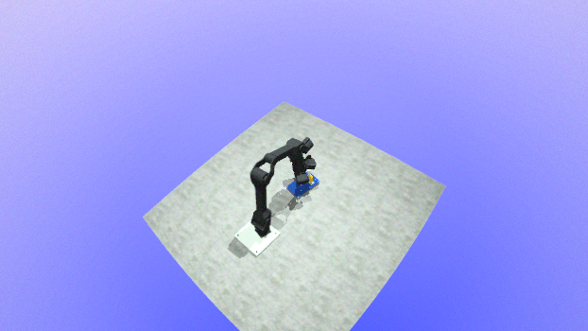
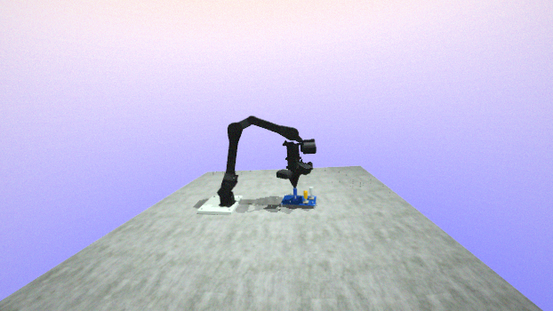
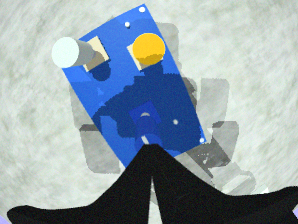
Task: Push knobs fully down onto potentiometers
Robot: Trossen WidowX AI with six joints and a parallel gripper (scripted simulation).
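The blue knob is 20 mm below my gripper tip. From my gripper tip the other things lie so: orange knob (50 mm ahead, 20 mm to the right, 30 mm below); dark blue part (30 mm below).
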